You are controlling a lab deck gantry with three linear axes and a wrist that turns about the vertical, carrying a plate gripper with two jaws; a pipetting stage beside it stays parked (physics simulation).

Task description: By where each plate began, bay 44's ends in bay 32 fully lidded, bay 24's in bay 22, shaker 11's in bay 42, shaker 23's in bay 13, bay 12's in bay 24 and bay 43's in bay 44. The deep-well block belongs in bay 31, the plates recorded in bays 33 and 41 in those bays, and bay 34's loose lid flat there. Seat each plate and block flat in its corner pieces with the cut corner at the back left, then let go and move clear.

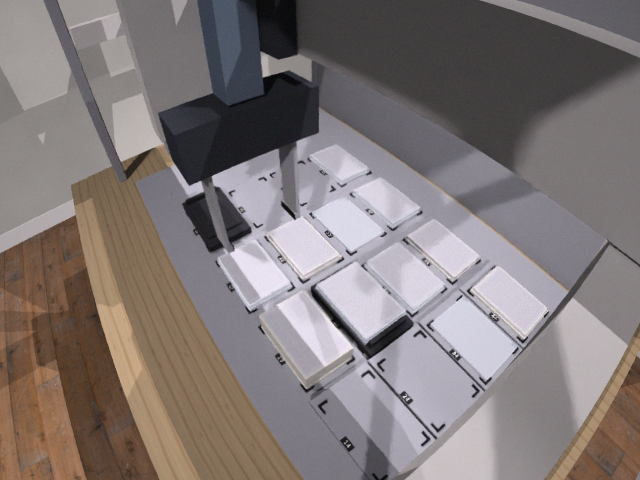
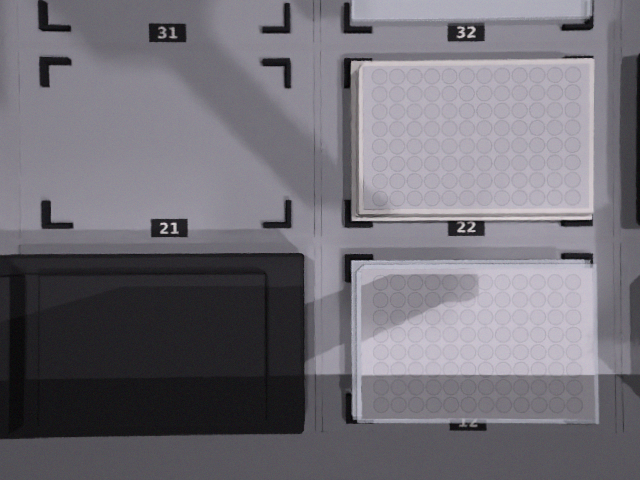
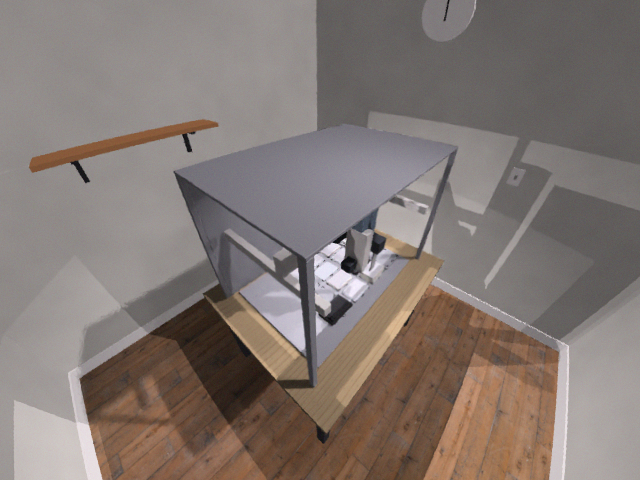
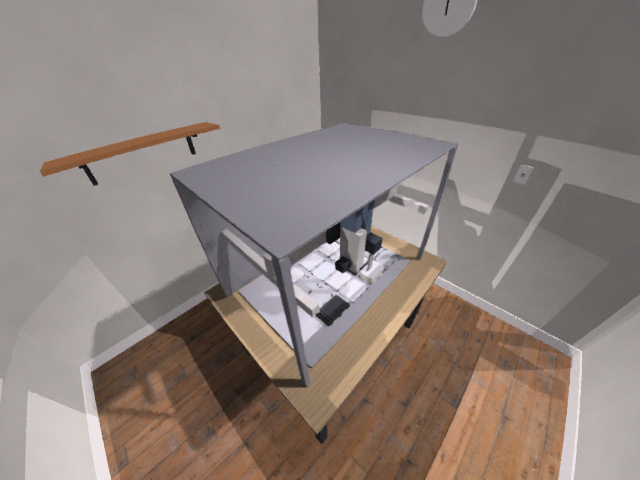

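Where they show: gripper, fingertip midpoint: (image 1: 259,227); robot's base, link origin: (image 1: 187,213) (image 2: 50,419) (image 3: 334,323) (image 4: 331,323).
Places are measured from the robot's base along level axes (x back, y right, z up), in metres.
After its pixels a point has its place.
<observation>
My gripper (image 1: 261,231) {z 0.158, x -0.276, y -0.052 m} is open and empty, raised above the deck near bays 11, 12, 21 and 22. A pale plate sits in bay 12 (image 1: 254,273) {z 0.014, x -0.237, y -0.042 m} (image 2: 475,335) {z 0.014, x -0.227, y -0.047 m}. A cream-edged plate sits in bay 22 (image 1: 303,246) {z 0.014, x -0.236, y -0.147 m} (image 2: 475,139) {z 0.014, x -0.228, y -0.149 m}. A smooth-topped pale piece (image 1: 347,223) {z 0.008, x -0.232, y -0.253 m} is in bay 32. Plates also sit in bay 42 (image 1: 387,200) {z 0.014, x -0.234, y -0.361 m}, bay 41 (image 1: 339,163) {z 0.014, x -0.073, y -0.359 m}, bay 33 (image 1: 405,276) {z 0.014, x -0.397, y -0.251 m}, bay 43 (image 1: 443,249) {z 0.014, x -0.397, y -0.356 m} and bay 44 (image 1: 509,301) {z 0.029, x -0.557, y -0.355 m}. A plate (image 1: 360,302) {z 0.037, x -0.399, y -0.144 m} is on shaker 23. The thick deep-well block (image 1: 306,338) {z 0.042, x -0.403, y -0.039 m} is in bay 13. A smooth flat lid (image 1: 474,338) {z 0.022, x -0.559, y -0.252 m} lies in bay 34.
The black shaker 11 (image 1: 212,217) (image 2: 149,335) {z 0.024, x -0.062, y -0.050 m} carries no plate. Bays 21 and 31 hold no plate, nor do bays 14 and 24. A grey post (image 3: 308,330) {z 0.436, x 0.271, y 0.110 m} (image 4: 294,330) {z 0.435, x 0.268, y 0.115 m} stands at the enclosure's front corner.
</observation>
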